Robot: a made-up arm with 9 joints. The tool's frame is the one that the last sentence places. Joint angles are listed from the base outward.
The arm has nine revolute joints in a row. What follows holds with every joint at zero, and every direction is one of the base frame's. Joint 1 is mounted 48.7 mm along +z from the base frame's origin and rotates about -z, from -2.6 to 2.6 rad. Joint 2 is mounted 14.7 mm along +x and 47.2 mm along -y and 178.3 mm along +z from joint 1 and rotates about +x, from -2.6 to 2.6 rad. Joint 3 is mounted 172.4 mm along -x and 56.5 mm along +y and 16.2 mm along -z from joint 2 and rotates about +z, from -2.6 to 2.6 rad. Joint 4 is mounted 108.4 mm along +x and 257.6 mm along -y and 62.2 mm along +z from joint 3 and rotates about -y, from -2.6 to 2.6 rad. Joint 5 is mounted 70.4 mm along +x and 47 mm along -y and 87.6 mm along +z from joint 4 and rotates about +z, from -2.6 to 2.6 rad. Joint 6 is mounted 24.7 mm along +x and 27.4 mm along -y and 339.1 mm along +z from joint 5 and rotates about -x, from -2.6 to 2.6 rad. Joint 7 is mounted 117.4 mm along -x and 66.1 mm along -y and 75.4 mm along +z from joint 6 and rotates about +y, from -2.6 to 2.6 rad. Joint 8 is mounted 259.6 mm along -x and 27.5 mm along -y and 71.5 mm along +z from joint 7 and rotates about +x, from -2.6 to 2.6 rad. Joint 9 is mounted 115 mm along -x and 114.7 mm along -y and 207.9 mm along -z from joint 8 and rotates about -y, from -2.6 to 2.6 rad. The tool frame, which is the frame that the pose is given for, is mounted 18.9 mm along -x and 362.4 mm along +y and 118.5 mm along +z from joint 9; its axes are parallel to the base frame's.
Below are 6 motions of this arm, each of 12 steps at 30 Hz.
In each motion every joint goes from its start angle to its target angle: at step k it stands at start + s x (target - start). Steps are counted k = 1, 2, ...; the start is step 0. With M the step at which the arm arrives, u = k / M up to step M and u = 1 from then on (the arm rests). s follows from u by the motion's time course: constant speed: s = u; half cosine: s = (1 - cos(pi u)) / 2; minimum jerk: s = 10 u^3 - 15 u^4 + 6 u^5.
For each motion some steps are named. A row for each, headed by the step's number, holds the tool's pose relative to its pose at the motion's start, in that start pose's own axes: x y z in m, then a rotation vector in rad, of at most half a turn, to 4 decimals.
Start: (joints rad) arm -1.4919 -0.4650 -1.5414 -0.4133 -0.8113 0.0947 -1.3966 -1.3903 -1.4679
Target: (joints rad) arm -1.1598 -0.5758 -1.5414 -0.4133 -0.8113 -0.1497 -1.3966 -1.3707 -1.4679
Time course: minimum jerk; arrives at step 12
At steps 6, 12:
6: 0.0306 -0.0959 -0.0482 0.0597 0.1663 -0.1363
12: 0.0416 -0.1904 -0.0871 0.1455 0.3172 -0.2714

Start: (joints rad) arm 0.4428 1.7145 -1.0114 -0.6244 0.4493 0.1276 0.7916 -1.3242 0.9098
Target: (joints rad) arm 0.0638 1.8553 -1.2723 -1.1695 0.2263 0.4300 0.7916 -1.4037 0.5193
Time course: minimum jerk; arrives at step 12
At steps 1, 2, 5, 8, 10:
1: 0.0011 -0.0025 0.0012 0.0041 0.0046 0.0010
2: 0.0075 -0.0178 0.0079 0.0283 0.0322 0.0075
5: 0.0790 -0.1761 0.0429 0.2738 0.3052 0.1005
8: 0.1799 -0.3751 -0.0105 0.6141 0.6458 0.3151
10: 0.2129 -0.4336 -0.0598 0.7432 0.7560 0.4238

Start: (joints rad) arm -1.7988 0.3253 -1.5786 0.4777 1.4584 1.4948 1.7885 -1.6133 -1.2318
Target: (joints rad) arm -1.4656 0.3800 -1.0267 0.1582 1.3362 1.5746 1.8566 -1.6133 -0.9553
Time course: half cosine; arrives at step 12
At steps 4, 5, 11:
4: 0.0114 0.0018 0.0594 0.0073 -0.1532 0.0177
5: 0.0148 0.0010 0.0873 0.0115 -0.2258 0.0245
11: 0.0147 -0.0194 0.2166 0.0402 -0.5775 0.0403

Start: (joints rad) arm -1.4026 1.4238 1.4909 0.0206 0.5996 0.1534 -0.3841 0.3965 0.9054
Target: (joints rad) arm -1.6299 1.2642 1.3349 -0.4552 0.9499 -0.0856 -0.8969 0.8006 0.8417
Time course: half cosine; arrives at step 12
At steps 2, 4, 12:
2: 0.0127 -0.0180 0.0007 0.0521 -0.0052 -0.0646
4: 0.0420 -0.0712 0.0005 0.1915 -0.0266 -0.2473
12: 0.0587 -0.3148 -0.0337 0.6941 -0.2416 -1.0573

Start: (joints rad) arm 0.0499 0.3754 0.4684 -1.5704 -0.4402 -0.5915 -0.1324 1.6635 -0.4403
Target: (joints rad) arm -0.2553 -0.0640 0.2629 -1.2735 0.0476 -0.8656 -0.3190 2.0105 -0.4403
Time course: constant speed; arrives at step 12
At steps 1, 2, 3, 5, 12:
1: -0.0152 0.0028 0.0148 0.0380 0.0104 0.0295
2: -0.0313 0.0046 0.0287 0.0753 0.0213 0.0597
3: -0.0481 0.0054 0.0418 0.1117 0.0328 0.0903
5: -0.0837 0.0039 0.0652 0.1820 0.0583 0.1524
12: -0.2175 -0.0328 0.1188 0.4007 0.1832 0.3630

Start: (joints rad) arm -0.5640 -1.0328 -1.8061 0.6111 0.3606 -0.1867 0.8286 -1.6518 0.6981
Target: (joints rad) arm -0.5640 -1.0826 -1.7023 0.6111 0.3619 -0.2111 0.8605 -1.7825 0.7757
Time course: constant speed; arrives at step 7
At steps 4, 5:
4: -0.0269 0.0033 -0.0684 -0.0782 -0.1078 0.0426
5: -0.0328 0.0032 -0.0858 -0.0982 -0.1345 0.0537

